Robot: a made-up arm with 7 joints.
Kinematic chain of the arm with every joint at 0, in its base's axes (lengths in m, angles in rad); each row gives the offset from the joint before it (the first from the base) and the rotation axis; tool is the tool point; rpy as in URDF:
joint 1: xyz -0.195 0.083 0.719 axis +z
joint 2: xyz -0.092 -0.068 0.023 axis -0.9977 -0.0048 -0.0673
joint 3: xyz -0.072 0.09 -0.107 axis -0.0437 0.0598 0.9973
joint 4: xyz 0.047 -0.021 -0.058 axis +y
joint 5: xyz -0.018 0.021 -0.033 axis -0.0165 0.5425 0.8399
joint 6: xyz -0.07 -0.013 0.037 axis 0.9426 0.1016 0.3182
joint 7: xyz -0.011 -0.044 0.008 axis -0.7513 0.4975 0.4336
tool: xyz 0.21 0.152 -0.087 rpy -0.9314 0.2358 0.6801
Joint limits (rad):
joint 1: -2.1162..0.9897
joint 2: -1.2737..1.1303
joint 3: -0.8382..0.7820
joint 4: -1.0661..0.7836
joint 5: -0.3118..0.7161
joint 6: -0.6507..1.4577
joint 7: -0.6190..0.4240
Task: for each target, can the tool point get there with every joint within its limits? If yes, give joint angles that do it. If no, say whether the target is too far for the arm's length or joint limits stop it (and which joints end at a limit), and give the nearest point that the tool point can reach.
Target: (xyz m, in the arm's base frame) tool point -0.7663 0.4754 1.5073
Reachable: no: too far | nearest point -0.4473 0.2563 0.9888 | short by 0.647 m
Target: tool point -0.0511 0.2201 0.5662
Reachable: yes | joints -1.0848 -0.0017 0.1620 -0.1788 0.5311 0.2292 -0.3338
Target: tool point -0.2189 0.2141 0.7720
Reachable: yes | joints 0.4205 -0.8600 -0.3577 0.2448 0.3629 1.0171 -0.4751
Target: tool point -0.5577 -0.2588 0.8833
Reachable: no: joint limits stop it (at a limit: joint 1, joint 2, joint 3, joint 6, joint 7) | nearest point -0.4984 -0.1658 0.8545 | short by 0.114 m
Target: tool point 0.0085 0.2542 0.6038
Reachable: yes | joints -1.2626 -0.2499 0.3043 0.5496 0.0563 0.5926 -0.0724
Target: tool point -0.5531 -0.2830 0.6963
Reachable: no: joint limits stop it (at a limit: joint 2, joint 3, joint 5, joint 6, joint 7) | nearest point -0.4751 -0.2032 0.6545 | short by 0.119 m
